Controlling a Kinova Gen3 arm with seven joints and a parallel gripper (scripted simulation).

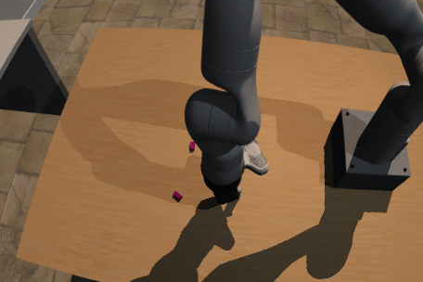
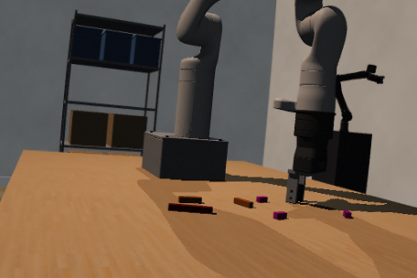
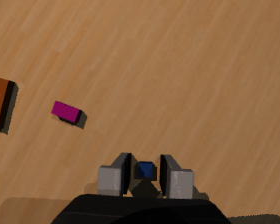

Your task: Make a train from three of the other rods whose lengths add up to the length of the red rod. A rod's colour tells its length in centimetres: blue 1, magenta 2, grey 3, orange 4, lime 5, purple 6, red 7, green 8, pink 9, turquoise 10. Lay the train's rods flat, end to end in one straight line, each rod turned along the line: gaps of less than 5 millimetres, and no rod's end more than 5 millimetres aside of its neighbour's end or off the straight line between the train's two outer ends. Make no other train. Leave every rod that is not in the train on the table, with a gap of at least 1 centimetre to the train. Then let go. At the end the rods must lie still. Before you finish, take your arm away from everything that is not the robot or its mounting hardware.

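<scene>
Now: the blue rod 1 cm below my hand. Also, from my hand: red rod: 24 cm to the right, 8 cm ahead, 1 cm below.
</scene>
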